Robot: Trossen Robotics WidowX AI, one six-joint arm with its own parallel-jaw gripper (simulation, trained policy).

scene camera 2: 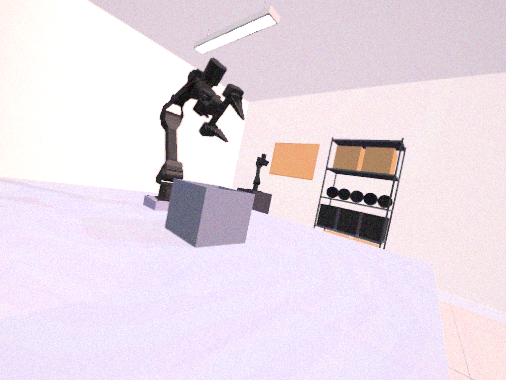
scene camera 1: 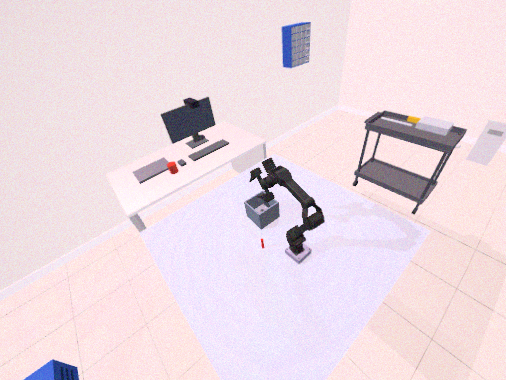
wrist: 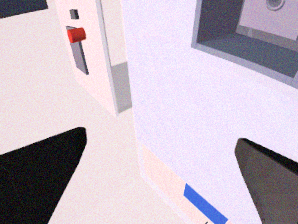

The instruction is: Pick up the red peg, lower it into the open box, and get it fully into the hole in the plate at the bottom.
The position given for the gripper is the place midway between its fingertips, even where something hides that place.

In view: the gripper [scene camera 2: 235, 131] and a grey box [scene camera 2: 203, 215].
The grey box shows as well in scene camera 1 [scene camera 1: 269, 215]. The gripper also shows in the wrist view [wrist: 161, 140].
